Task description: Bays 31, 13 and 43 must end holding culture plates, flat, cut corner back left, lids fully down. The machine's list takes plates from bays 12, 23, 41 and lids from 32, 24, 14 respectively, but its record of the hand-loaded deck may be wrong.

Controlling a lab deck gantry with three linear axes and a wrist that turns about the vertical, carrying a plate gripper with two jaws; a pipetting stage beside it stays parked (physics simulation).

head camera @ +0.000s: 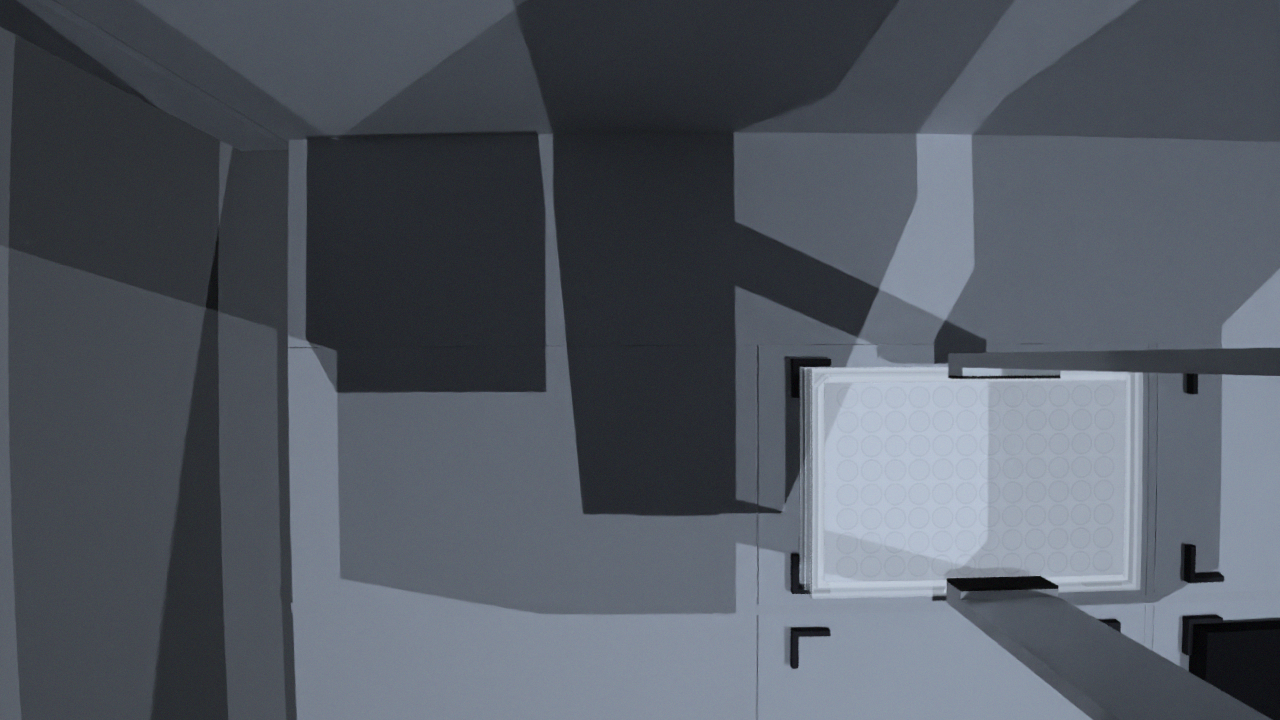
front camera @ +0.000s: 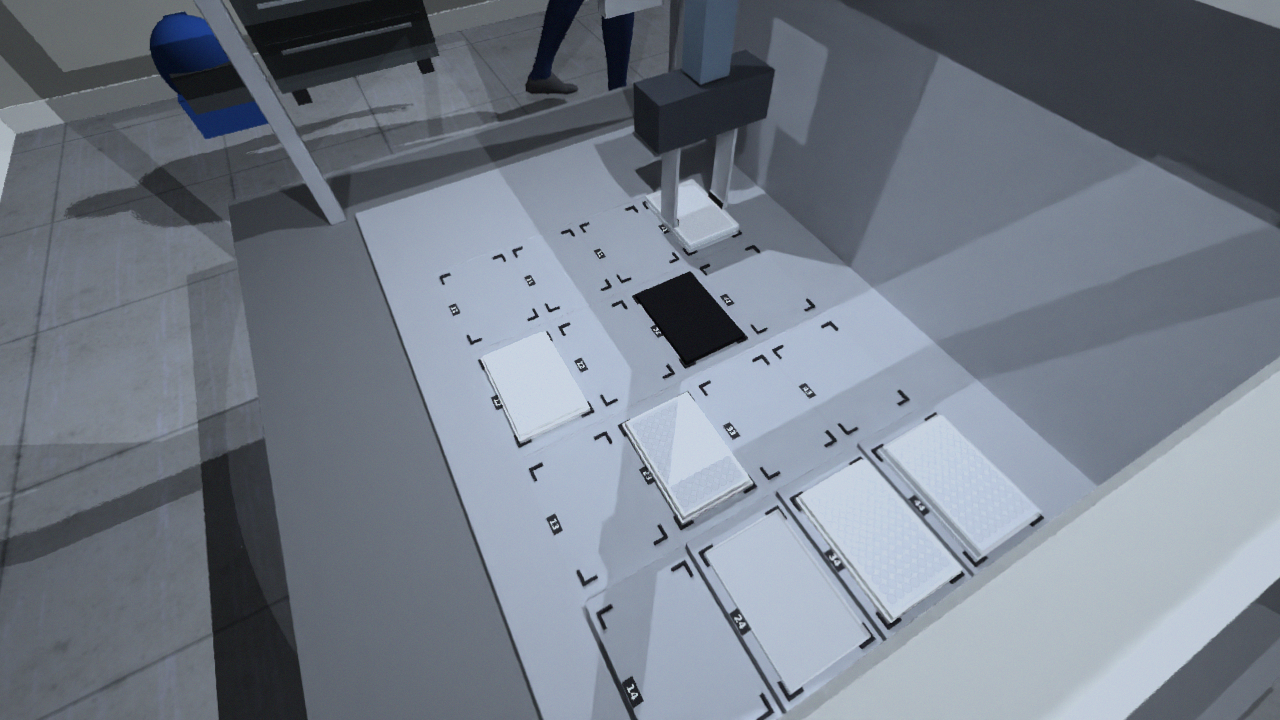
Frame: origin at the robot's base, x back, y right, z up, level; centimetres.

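Seen in the pictures: gripper, fingertip midpoint: [head camera: 995,478] [front camera: 693,210]; robot's base at its link origin: [front camera: 442,278].
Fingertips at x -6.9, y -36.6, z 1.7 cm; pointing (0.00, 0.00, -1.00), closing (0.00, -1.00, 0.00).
Note:
Pixels of each thing's top centre, then the offset from my fingertips to it. "spot": a spot on its surface instead.
- smooth white plate at its top centre: [front camera: 532,379] dz -0.3, dx -15.9, dy +32.3 cm
- textured white plate at its top centre: [front camera: 685,449] dz -0.3, dx -32.3, dy +21.6 cm
- black plate at its top centre: [front camera: 688,313] dz -0.9, dx -15.9, dy +10.9 cm
- flat pale piece at its top centre: [front camera: 784,592] dz +0.5, dx -48.7, dy +21.6 cm
- bay 34 at a spot on its surface: [front camera: 877,537] spot: dz +1.2, dx -49.2, dy +11.3 cm
- bay 44 at a spot on its surface: [front camera: 959,483] spot: dz +1.2, dx -49.1, dy +0.7 cm
My gripper [front camera: 696,214] [head camera: 1002,479] is low at bay 41, with its jaws against the two long sides of a white plate [front camera: 698,213] [head camera: 895,465] with a well grid; I see no clear gap under it. In the front view, a smooth white plate [front camera: 534,386] lies at bay 12, a textured white plate [front camera: 687,456] at bay 23, a black plate [front camera: 691,317] at bay 32, and a flat pale piece [front camera: 787,595] at bay 24. Bays 31 [front camera: 599,253], 13 [front camera: 554,524], 43 [front camera: 807,390] and 14 [front camera: 631,691] show no plate. Cut corners are too small to tell.
Two more textured white pieces stand at bay 34 [front camera: 877,537] and bay 44 [front camera: 959,483]. A tall grey wall [front camera: 1002,232] runs along the deck's right side in the front view. A slanted post [front camera: 286,134] stands at the back left. A person's legs [front camera: 559,35] show behind the deck.

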